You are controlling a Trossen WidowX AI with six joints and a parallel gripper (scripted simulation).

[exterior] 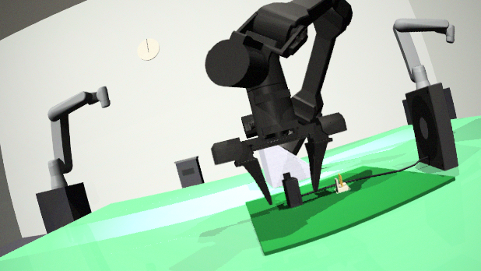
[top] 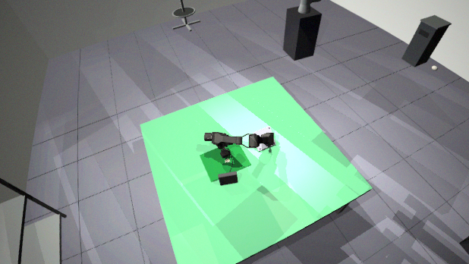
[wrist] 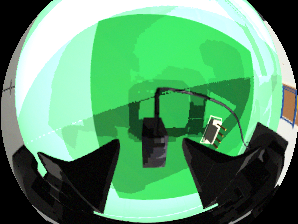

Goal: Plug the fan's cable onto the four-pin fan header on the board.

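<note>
My gripper tip is 1 cm past the cream four-pin fan header, 8 cm to the right of it and 2 cm above it. Round my gripper tip: dark green board 1 cm ahead, 6 cm to the left, 3 cm below; then black fan 4 cm ahead, 22 cm to the left, 4 cm above; then black plug 1 cm behind, 1 cm above.
</note>
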